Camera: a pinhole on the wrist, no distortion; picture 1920 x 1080 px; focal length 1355.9 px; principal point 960.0 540.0 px. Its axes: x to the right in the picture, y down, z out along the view. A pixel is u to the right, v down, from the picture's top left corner.
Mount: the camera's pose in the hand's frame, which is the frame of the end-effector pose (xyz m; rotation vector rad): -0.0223 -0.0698 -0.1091 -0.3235 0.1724 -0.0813
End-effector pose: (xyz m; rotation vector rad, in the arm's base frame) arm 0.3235 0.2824 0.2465 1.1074 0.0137 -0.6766
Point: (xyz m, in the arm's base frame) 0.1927 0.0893 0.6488
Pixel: 379.2 790.0
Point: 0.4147 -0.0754 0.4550
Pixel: 1225.5 634.3
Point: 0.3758 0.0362 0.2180
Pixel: 1624.0 203.7
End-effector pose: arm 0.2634 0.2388 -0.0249 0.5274 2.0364 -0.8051
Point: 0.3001 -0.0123 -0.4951
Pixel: 1645.4 373.3
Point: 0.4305 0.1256 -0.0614
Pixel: 504.5 549.3
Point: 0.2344 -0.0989 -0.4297
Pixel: 1677.9 51.3
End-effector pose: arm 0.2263 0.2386 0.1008 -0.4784 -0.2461 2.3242
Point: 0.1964 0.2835 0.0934
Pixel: 1456.6 770.6
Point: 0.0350 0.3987 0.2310
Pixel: 1659.3 334.3
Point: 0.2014 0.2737 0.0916
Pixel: 1373.6 824.0
